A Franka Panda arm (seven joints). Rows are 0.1 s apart.
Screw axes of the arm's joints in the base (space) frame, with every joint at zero. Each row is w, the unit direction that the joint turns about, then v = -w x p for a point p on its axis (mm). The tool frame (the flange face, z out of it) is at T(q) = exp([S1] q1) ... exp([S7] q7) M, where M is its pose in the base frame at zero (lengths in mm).
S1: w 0 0 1 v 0 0 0
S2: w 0 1 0 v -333 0 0
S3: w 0 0 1 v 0 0 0
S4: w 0 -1 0 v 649 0 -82.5
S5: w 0 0 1 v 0 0 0
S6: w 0 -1 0 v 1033 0 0
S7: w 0 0 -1 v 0 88 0
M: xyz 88 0 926 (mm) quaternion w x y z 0 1 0 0
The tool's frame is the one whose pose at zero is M.
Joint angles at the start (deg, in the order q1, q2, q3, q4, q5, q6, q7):
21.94 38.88 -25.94 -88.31 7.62 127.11 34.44
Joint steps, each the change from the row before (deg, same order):
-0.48 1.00 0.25 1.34 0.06 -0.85 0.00
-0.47 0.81 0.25 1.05 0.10 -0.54 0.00
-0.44 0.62 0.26 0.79 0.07 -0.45 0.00
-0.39 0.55 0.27 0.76 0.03 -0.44 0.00
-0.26 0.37 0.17 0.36 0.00 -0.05 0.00
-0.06 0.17 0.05 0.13 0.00 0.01 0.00
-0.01 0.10 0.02 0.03 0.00 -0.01 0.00
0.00 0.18 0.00 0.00 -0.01 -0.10 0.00
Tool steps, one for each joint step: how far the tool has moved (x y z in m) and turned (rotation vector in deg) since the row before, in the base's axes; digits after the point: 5 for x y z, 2 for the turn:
0.00354 -0.00077 -0.00340 -0.10 0.53 -0.09
0.00290 -0.00121 -0.00300 -0.01 0.32 -0.13
0.00204 -0.00130 -0.00270 0.04 0.32 -0.14
0.00194 -0.00067 -0.00215 0.04 0.28 -0.06
0.00109 -0.00087 -0.00219 -0.01 0.09 -0.04
0.00041 -0.00001 -0.00115 -0.02 0.04 0.02
0.00001 0.00011 -0.00103 -0.02 0.08 0.01
-0.00036 -0.00009 -0.00229 -0.06 0.27 -0.01

